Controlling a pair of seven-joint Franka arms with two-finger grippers.
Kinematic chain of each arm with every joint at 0, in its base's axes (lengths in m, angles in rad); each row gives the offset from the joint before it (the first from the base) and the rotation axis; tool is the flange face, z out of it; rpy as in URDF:
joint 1: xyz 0 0 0.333 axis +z
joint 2: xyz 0 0 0 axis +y
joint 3: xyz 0 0 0.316 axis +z
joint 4: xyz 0.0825 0 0 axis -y
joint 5: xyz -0.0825 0 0.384 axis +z
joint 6: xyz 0 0 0 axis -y
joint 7: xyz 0.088 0 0 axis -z
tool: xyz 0 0 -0.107 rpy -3.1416 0 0
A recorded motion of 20 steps. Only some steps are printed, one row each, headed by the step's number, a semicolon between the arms.
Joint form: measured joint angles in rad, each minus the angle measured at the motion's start. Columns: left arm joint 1, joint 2, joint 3, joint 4, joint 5, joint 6, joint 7; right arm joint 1, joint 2, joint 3, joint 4, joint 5, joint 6, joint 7.
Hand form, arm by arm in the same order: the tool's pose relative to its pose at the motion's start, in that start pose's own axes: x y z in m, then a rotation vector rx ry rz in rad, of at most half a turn. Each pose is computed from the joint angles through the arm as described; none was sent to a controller.
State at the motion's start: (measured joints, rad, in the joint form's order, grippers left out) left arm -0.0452 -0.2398 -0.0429 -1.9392 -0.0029 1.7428 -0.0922; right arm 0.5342 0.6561 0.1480 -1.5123 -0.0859 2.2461 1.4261
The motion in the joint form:
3: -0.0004 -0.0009 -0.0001 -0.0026 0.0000 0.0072 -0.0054; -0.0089 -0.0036 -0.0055 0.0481 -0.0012 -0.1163 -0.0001
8: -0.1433 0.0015 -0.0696 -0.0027 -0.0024 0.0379 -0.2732; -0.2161 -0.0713 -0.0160 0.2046 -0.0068 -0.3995 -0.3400
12: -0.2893 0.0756 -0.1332 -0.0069 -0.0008 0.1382 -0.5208; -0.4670 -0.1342 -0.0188 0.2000 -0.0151 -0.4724 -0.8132
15: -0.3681 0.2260 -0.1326 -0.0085 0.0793 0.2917 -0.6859; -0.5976 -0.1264 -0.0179 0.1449 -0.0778 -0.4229 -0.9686
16: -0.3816 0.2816 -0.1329 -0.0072 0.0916 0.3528 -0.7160; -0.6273 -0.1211 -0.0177 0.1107 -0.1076 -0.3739 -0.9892
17: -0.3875 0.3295 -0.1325 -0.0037 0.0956 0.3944 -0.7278; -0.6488 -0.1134 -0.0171 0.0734 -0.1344 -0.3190 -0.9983
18: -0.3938 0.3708 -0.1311 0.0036 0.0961 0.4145 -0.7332; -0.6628 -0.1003 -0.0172 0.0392 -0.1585 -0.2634 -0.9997
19: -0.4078 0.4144 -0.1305 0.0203 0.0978 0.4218 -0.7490; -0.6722 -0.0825 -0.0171 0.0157 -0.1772 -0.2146 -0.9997
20: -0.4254 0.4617 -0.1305 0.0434 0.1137 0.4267 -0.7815; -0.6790 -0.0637 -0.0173 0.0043 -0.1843 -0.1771 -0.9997
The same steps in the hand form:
3: 0.0003 0.0003 0.0002 -0.0005 0.0055 -0.0049; 0.0117 0.0014 -0.0138 -0.0656 -0.0015 0.0156
8: -0.0179 0.1064 -0.0020 -0.0067 0.0347 -0.0621; 0.1640 0.0449 -0.1155 -0.1314 -0.0015 -0.0977
12: -0.0374 0.2142 0.0273 -0.0316 0.0513 -0.0994; 0.3087 0.1484 -0.1618 -0.1512 -0.0250 -0.3175
15: -0.0208 0.2653 0.0940 -0.0075 0.0797 -0.1530; 0.3767 0.2160 -0.1410 -0.2024 -0.0129 -0.3666
16: -0.0137 0.2788 0.1189 -0.0156 0.0851 -0.1605; 0.3914 0.2328 -0.1269 -0.2177 0.0066 -0.3744
17: -0.0073 0.2870 0.1410 -0.0204 0.0792 -0.1626; 0.4010 0.2454 -0.1098 -0.2292 0.0245 -0.3814
18: -0.0032 0.2934 0.1599 -0.0182 0.0641 -0.1617; 0.4069 0.2542 -0.0902 -0.2381 0.0394 -0.3887
19: -0.0016 0.3040 0.1773 -0.0121 0.0453 -0.1630; 0.4111 0.2598 -0.0716 -0.2422 0.0506 -0.3968
20: -0.0006 0.3169 0.1945 0.0019 0.0349 -0.1694; 0.4147 0.2632 -0.0566 -0.2383 0.0565 -0.3998

